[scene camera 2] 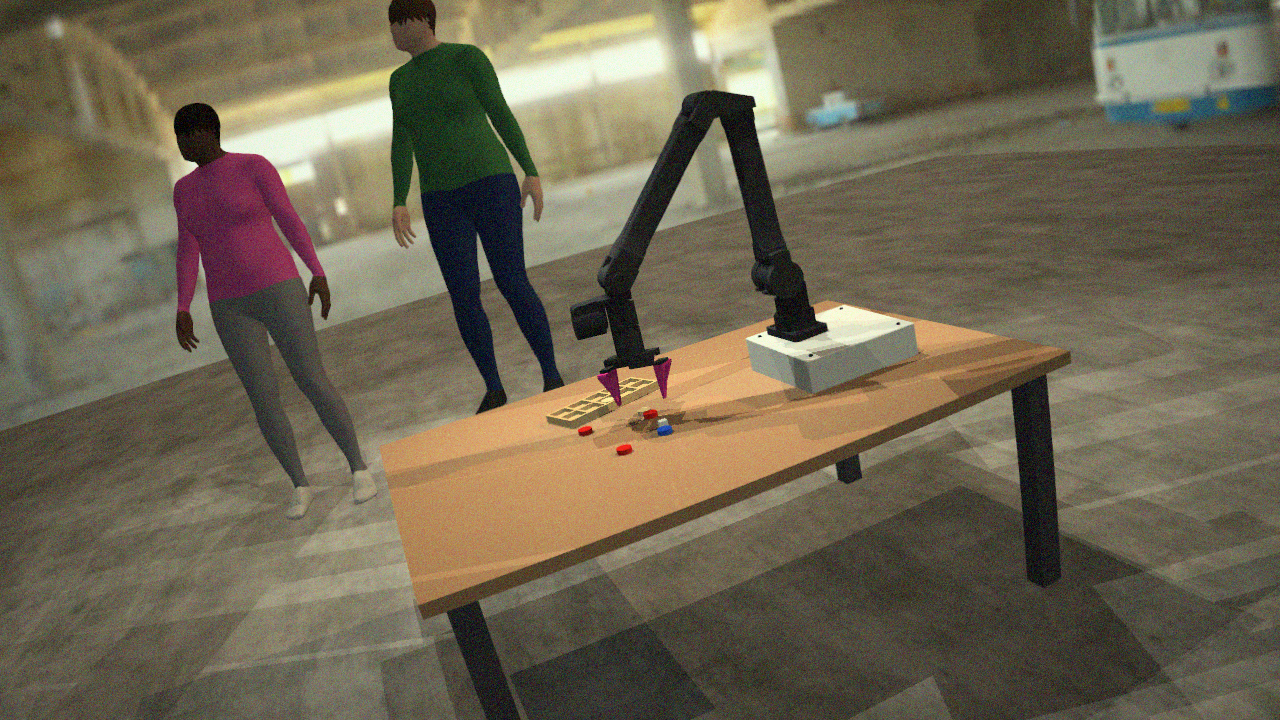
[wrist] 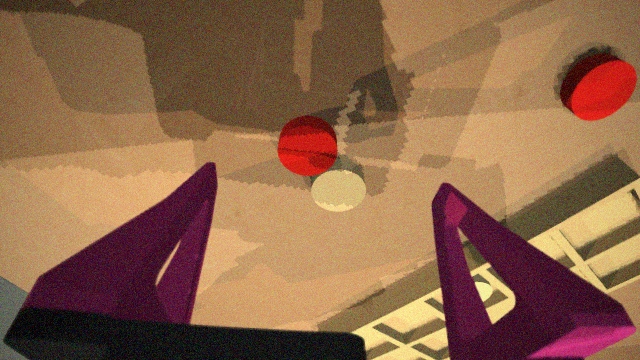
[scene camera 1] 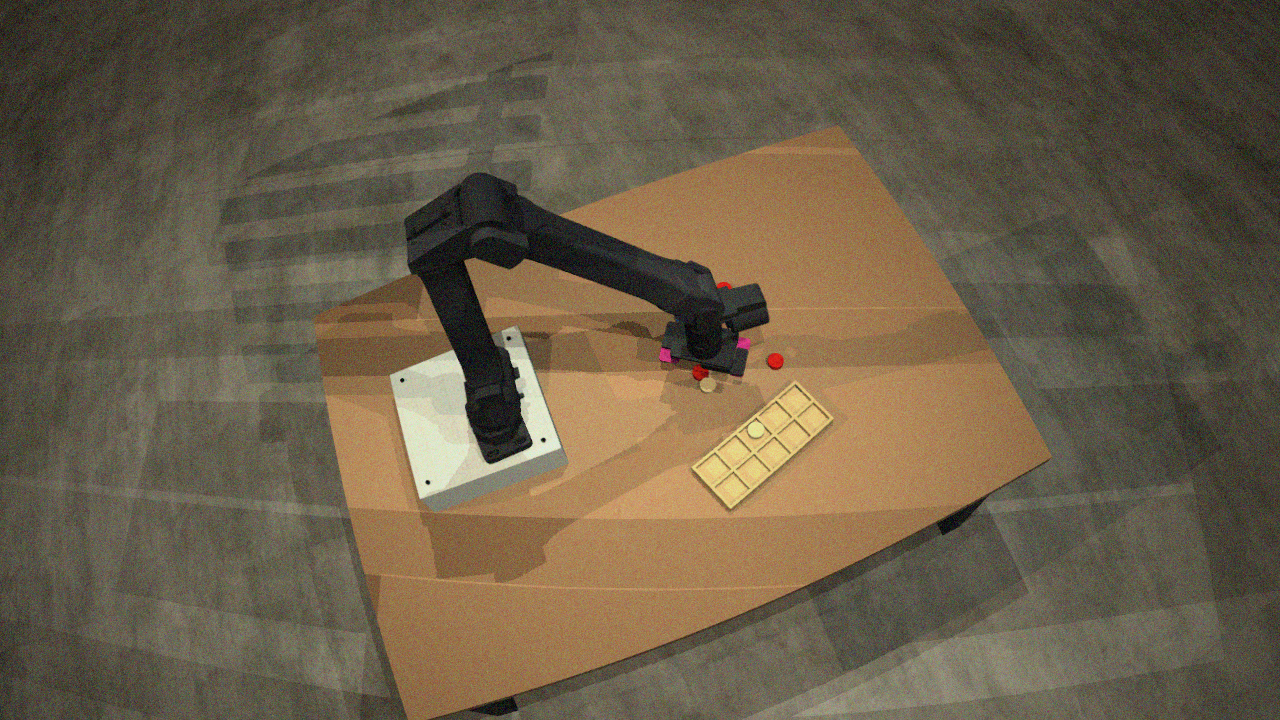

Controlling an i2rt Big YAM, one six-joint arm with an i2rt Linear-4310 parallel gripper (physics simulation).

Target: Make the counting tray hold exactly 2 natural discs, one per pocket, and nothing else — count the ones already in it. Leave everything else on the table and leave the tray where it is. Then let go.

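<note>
The pale yellow counting tray (scene camera 1: 782,462) (scene camera 2: 563,422) (wrist: 580,263) lies on the table with one natural disc (scene camera 1: 756,429) (wrist: 483,291) visible in a pocket; in the wrist view it shows through the right finger's opening. Another natural disc (scene camera 1: 708,385) (wrist: 338,191) lies on the table outside the tray, right beside a red disc (scene camera 1: 700,372) (scene camera 2: 650,414) (wrist: 307,146), touching or nearly so. My gripper (scene camera 1: 704,349) (scene camera 2: 641,401) (wrist: 330,183) is open and empty, pointing down above the table near this pair. In the wrist view both discs lie between the fingertip lines, below them.
A second red disc (scene camera 1: 775,360) (scene camera 2: 585,430) (wrist: 598,90) lies beyond the tray's long side. A third red disc (scene camera 1: 724,286) (scene camera 2: 623,449) lies farther off. A blue disc (scene camera 2: 664,430) lies by a small pale piece (scene camera 2: 662,422). Two people stand behind the table.
</note>
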